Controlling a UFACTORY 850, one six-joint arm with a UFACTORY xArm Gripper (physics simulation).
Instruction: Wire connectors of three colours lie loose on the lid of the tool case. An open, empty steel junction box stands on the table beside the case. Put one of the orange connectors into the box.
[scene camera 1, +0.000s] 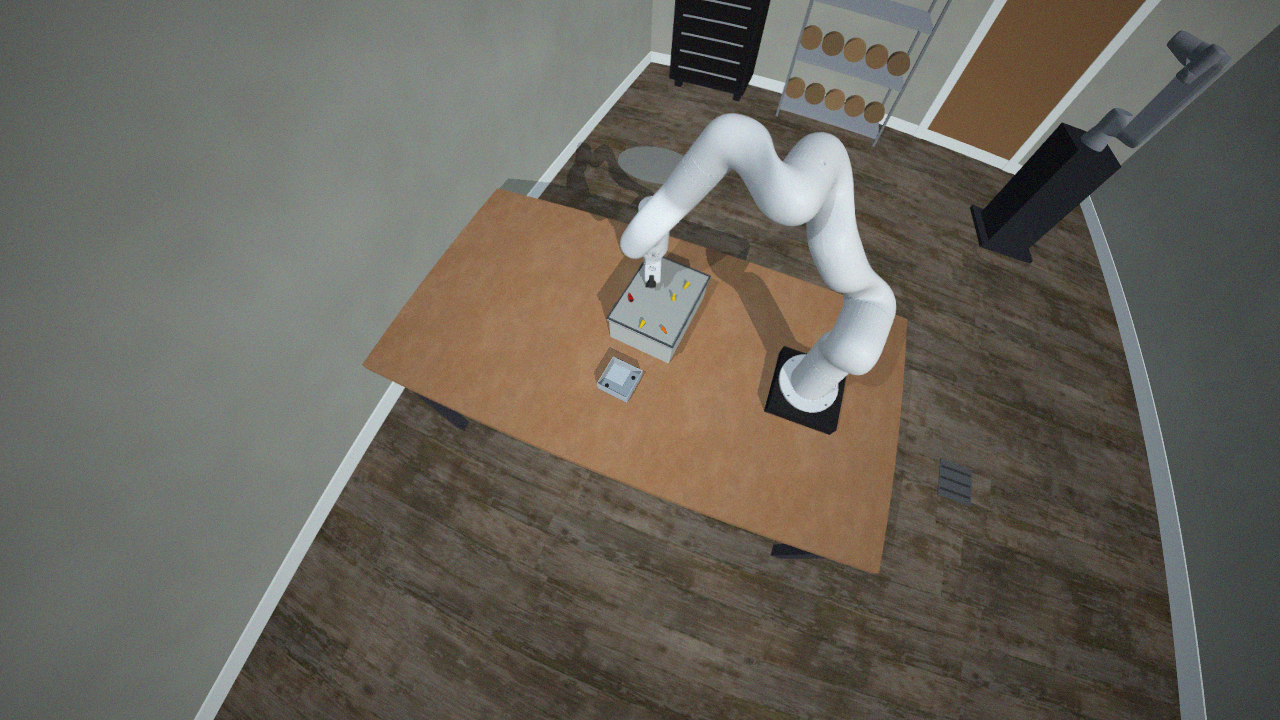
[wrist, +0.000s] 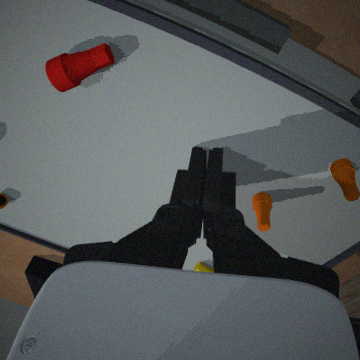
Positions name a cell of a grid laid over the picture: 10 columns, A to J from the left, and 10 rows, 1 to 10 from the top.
Labels:
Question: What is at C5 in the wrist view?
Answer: A tool case.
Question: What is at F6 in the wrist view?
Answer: The gripper.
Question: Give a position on a steel junction box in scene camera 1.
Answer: E6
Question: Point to a tool case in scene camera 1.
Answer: F5

